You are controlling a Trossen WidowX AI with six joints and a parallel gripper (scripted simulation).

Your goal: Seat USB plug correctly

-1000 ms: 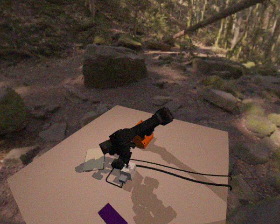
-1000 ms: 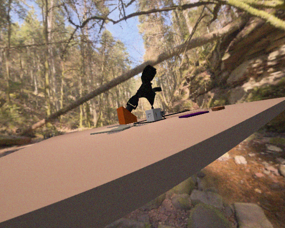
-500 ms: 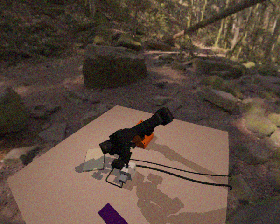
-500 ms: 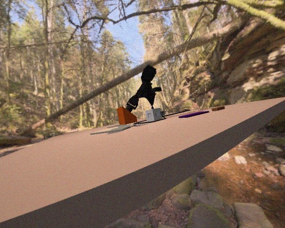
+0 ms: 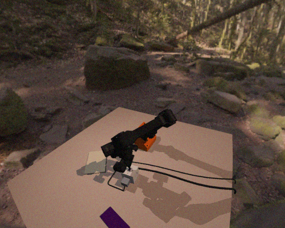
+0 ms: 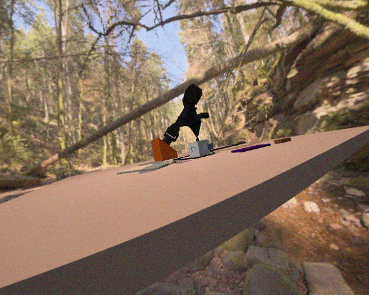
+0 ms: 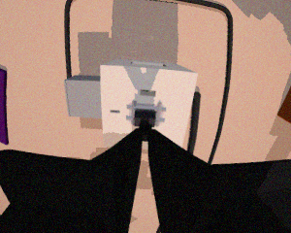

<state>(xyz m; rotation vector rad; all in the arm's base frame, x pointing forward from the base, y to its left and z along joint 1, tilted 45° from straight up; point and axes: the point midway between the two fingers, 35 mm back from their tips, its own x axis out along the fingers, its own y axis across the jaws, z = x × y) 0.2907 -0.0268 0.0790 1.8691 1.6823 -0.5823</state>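
Now: the dark USB plug 10 mm below my gripper tip. Round my gripper tip: small brown block: 340 mm ahead, 180 mm to the left, 100 mm below; purple card: 270 mm ahead, 40 mm to the left, 100 mm below; pale sheet: 10 mm behind, 300 mm to the right, 100 mm below.
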